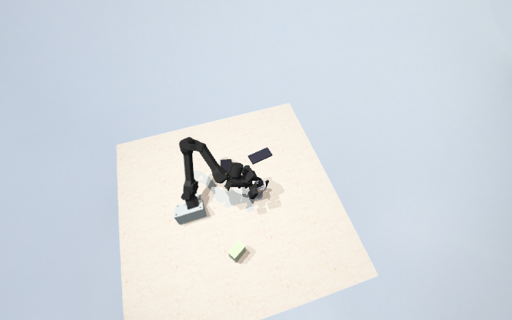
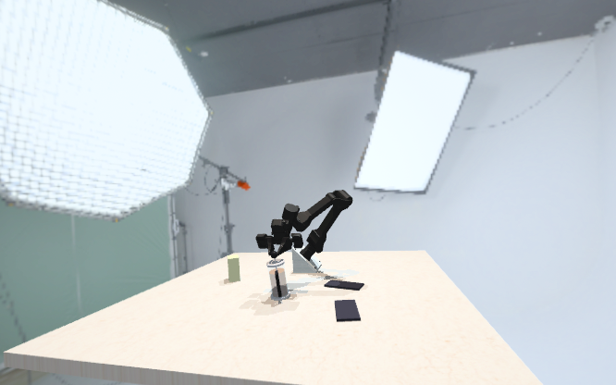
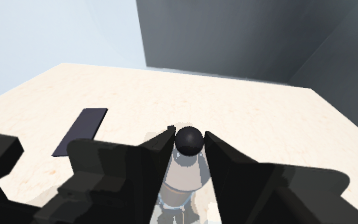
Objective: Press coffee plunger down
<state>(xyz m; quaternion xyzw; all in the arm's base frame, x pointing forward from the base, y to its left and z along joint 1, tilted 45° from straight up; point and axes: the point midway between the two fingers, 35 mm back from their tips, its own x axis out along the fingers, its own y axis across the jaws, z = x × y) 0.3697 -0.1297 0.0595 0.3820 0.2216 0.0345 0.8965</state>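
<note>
The glass coffee press lies 1 cm behind my gripper tip, 1 cm to the left of it and 8 cm below it.
</note>
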